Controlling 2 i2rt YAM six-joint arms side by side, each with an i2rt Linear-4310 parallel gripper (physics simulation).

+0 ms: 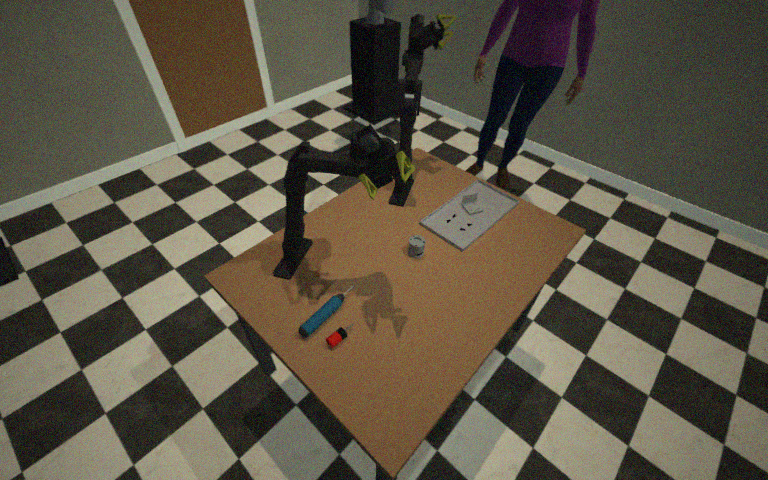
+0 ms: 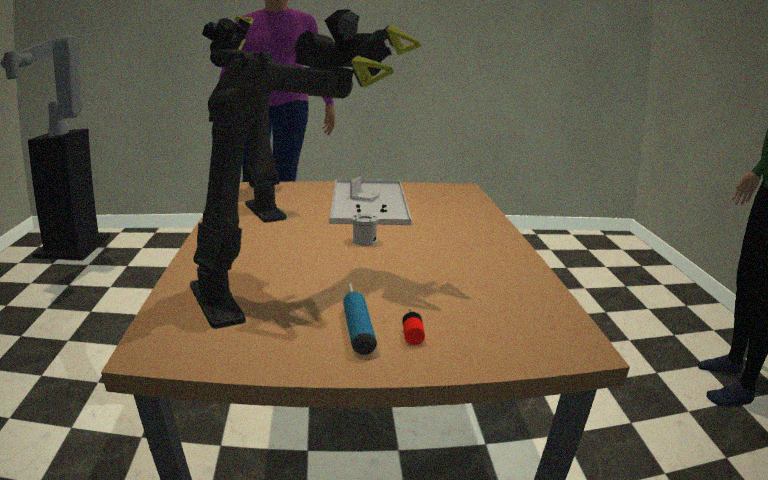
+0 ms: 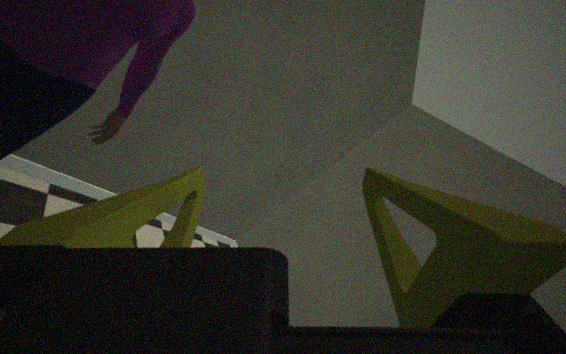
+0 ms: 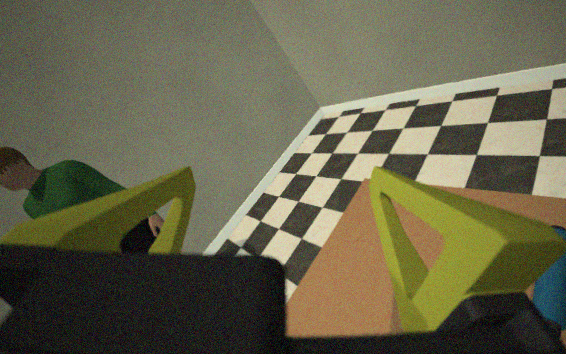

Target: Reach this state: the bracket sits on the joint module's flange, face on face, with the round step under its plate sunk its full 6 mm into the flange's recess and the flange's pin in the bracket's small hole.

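Places are measured from the left arm's base along level axes (x ahead, y left, z up), in centimetres.
Pixels of known places: left gripper, fingertip midpoint: (image 1: 453, 24) (image 2: 248, 28) (image 3: 284, 176); right gripper, fingertip midpoint: (image 1: 387, 189) (image 2: 406, 56) (image 4: 282, 176); left arm's base at its link origin: (image 1: 401, 191) (image 2: 264, 211); right arm's base at its link origin: (image 1: 293, 257) (image 2: 215, 302).
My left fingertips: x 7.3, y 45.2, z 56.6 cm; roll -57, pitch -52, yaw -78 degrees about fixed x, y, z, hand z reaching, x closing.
Ahead of a thing's pixels: the offset from my left fingertips to its top centre. "spot": to the spot under its first point. Level surfaces: height alone.
The joint module, a short grey cylinder @(dz -50.2, dx +7.4, dy -79.2 cm) (image 1: 416, 245) (image 2: 364, 230), stands upright on the table with its flange facing up. The pale grey L-shaped bracket (image 1: 471, 204) (image 2: 365, 194) lies in the tray, apart from the module, with one plate flat and one upright. The flange's pin and recess and the bracket's step are too small to make out. My left gripper (image 1: 444, 31) (image 3: 284, 176) is open and empty, raised high at the back. My right gripper (image 1: 386, 180) (image 2: 393, 56) (image 4: 282, 176) is open and empty, in the air well above the table.
The shallow grey tray (image 1: 441, 238) (image 2: 369, 220) also holds several small black parts. A blue screwdriver @(spot: dz -52.8, dx -14.3, dy -118.9 cm) (image 1: 321, 315) (image 2: 359, 322) and a short red-and-black one @(dz -53.2, dx -6.5, dy -121.9 cm) (image 1: 336, 337) (image 2: 413, 328) lie on the table @(dz -56.6 cm) (image 1: 419, 396). A person in purple (image 1: 538, 33) (image 2: 288, 45) stands behind the table.
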